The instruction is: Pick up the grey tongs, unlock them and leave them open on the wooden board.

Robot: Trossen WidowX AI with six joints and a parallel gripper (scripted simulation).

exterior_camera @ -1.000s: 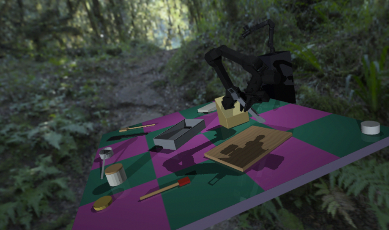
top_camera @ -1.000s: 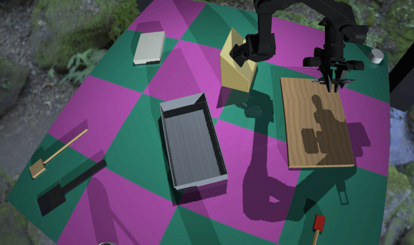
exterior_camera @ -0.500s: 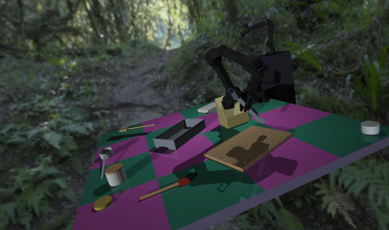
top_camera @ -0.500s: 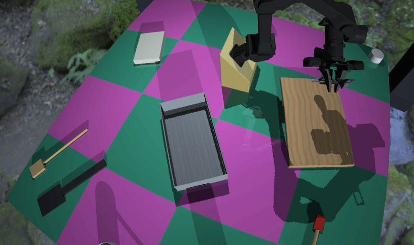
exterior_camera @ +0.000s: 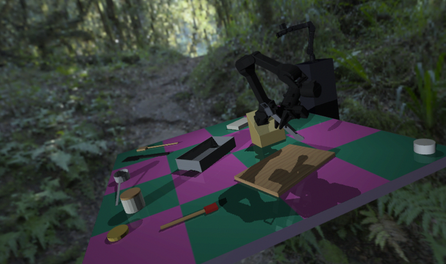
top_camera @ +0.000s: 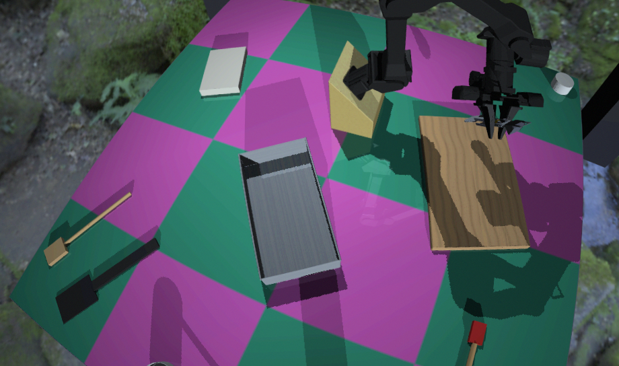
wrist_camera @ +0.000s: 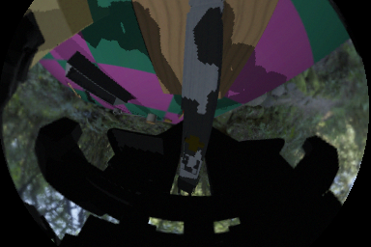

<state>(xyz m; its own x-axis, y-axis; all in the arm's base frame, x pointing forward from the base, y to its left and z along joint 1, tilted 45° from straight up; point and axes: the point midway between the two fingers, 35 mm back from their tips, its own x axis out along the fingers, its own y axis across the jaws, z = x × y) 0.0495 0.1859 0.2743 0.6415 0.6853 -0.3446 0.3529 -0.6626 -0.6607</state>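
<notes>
Now: gripper tip 160 mm above the wooden board. Round my gripper tip: white cylinder (460 mm behind, 230 mm to the left, 150 mm below); roasting tin (370 mm to the right, 250 mm ahead, 140 mm below); red-headed tool (400 mm ahead, 170 mm below, 110 mm to the left).
</notes>
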